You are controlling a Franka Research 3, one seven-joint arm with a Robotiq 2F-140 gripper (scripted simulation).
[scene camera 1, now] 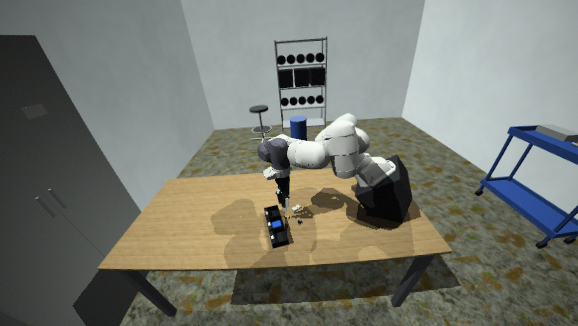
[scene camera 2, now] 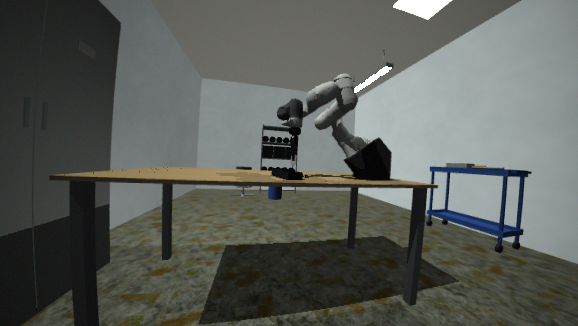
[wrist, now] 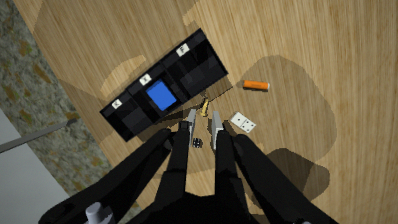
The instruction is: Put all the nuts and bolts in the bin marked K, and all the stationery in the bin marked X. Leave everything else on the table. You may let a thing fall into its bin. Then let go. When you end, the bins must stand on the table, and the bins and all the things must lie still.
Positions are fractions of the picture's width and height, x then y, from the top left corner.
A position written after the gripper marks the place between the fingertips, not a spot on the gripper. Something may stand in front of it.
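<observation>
There's a black bin row (wrist: 0.47, 0.35) here, and there's the gripper too, at (wrist: 0.51, 0.53).
</observation>
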